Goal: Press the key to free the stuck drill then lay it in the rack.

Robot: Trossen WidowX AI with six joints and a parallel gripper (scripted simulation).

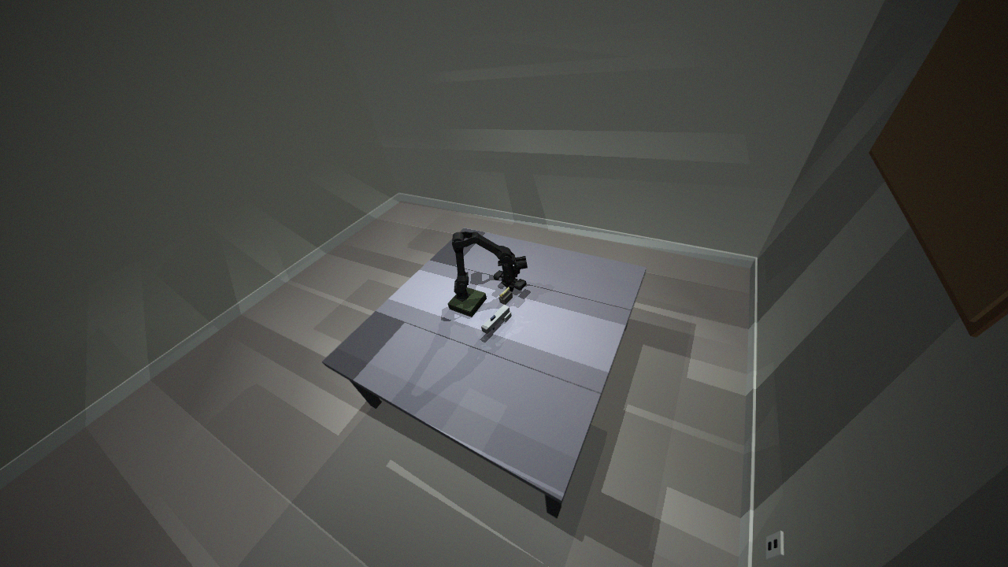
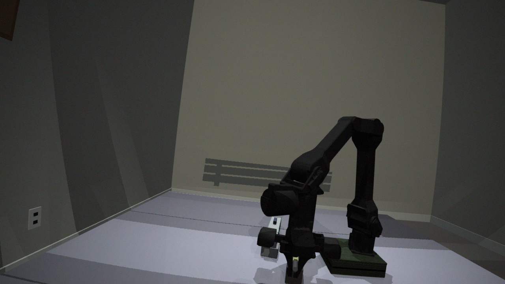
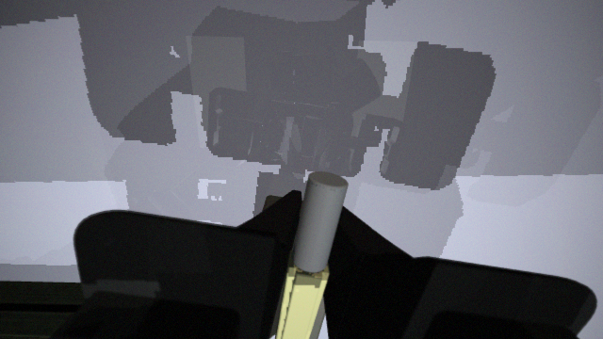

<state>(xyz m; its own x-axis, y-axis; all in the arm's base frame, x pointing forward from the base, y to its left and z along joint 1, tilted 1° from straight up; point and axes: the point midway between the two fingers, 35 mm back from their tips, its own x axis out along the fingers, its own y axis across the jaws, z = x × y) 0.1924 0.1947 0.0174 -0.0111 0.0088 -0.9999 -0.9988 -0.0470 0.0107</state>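
Right now the white cylindrical drill is 40 mm to the right of my gripper tip and 30 mm above it. From my gripper tip the other things lie so: pale block-shaped housing (80 mm ahead, 210 mm to the right, 20 mm above); then thin dark drill (80 mm ahead, 240 mm to the right, 20 mm above); then rack (50 mm to the right, 10 mm below).
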